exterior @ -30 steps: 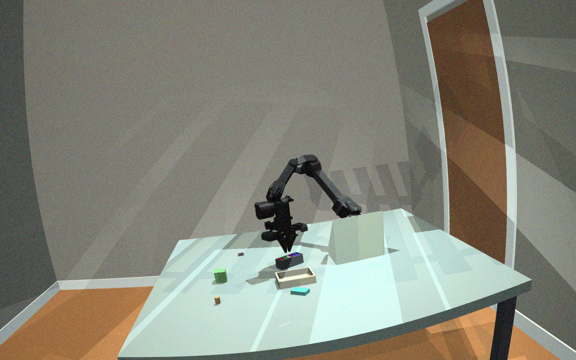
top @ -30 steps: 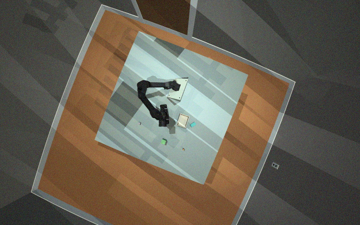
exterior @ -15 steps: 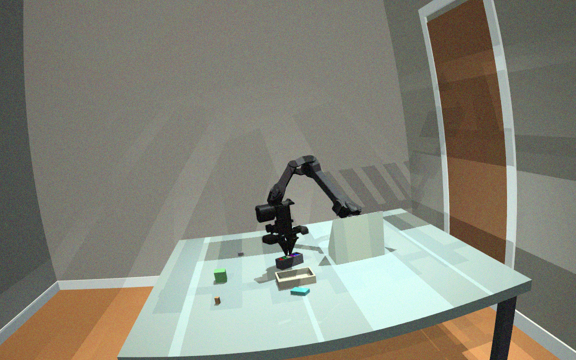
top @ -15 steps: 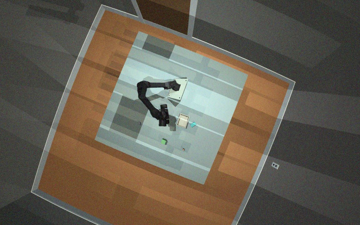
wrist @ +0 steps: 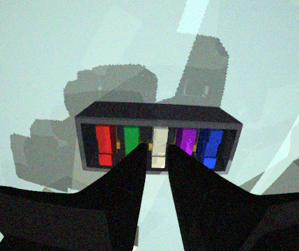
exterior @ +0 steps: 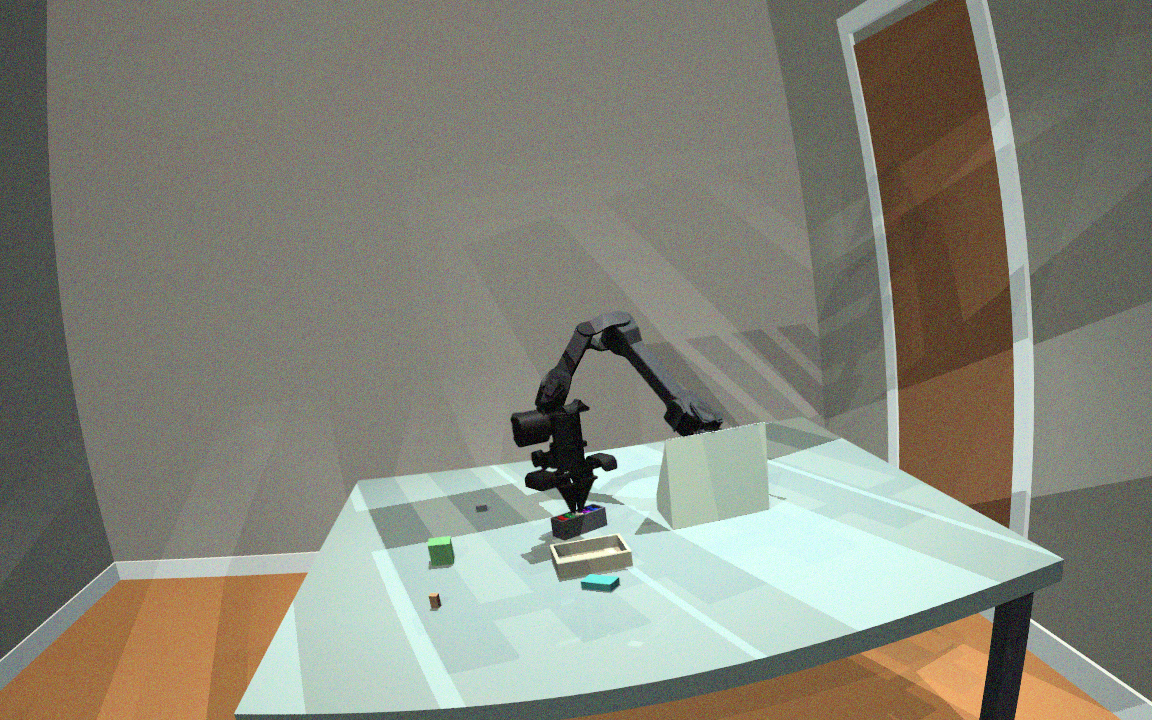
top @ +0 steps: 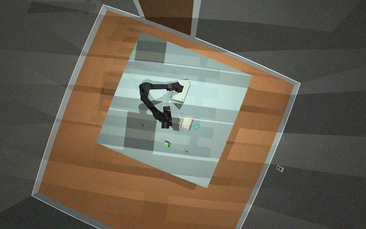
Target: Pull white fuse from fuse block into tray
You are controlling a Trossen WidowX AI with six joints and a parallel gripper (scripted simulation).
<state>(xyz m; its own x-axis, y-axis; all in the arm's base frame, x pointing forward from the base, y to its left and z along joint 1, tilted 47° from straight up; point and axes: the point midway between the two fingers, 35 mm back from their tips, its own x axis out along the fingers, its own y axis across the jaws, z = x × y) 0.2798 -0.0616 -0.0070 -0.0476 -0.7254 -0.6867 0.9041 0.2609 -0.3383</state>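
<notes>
The white fuse lies 20 mm below my gripper tip. Also, from my gripper tip: green fuse 10 mm ahead, 10 mm to the left, 20 mm below; purple fuse 20 mm behind, 10 mm to the right, 20 mm below; red fuse 30 mm ahead, 20 mm to the left, 20 mm below.
</notes>
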